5 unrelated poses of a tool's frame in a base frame.
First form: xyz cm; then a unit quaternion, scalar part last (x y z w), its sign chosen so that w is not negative.
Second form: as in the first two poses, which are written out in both.
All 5 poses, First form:
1: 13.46 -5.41 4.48 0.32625 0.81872 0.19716 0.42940
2: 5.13 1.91 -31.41 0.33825 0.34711 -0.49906 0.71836
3: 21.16 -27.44 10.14 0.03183 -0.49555 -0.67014 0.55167
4: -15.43 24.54 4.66 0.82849 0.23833 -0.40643 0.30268
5: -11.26 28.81 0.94 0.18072 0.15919 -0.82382 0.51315
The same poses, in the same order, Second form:
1: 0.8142 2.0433 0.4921 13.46 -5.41 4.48
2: 0.7482 0.7677 -1.1038 5.13 1.91 -31.41
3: 0.0753 -1.1722 -1.5851 21.16 -27.44 10.14
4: 2.1963 0.6318 -1.0774 -15.43 24.54 4.66
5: 0.4346 0.3828 -1.9810 -11.26 28.81 0.94
